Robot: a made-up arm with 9 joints. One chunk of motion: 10 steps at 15 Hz.
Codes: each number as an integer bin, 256 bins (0 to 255) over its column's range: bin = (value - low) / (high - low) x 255, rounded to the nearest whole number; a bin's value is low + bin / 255 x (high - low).
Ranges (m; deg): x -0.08..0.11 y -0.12..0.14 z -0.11..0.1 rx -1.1..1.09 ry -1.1..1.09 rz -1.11..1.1
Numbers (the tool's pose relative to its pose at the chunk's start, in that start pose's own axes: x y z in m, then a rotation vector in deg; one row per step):
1: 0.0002 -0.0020 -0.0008 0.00 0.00 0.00
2: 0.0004 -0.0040 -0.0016 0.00 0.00 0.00
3: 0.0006 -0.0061 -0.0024 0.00 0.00 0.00
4: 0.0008 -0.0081 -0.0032 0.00 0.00 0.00
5: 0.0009 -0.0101 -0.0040 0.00 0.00 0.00
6: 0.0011 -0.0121 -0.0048 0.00 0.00 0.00
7: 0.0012 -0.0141 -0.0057 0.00 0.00 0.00
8: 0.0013 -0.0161 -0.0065 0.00 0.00 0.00
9: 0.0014 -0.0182 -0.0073 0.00 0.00 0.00
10: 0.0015 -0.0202 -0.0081 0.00 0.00 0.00
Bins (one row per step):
1: 108 116 133 128 128 128
2: 108 114 132 128 128 128
3: 108 112 131 128 128 128
4: 108 110 130 128 128 128
5: 109 108 129 128 128 128
6: 109 106 128 128 128 128
7: 109 104 127 128 128 128
8: 109 102 126 128 128 128
9: 109 100 125 128 128 128
10: 109 98 124 128 128 128

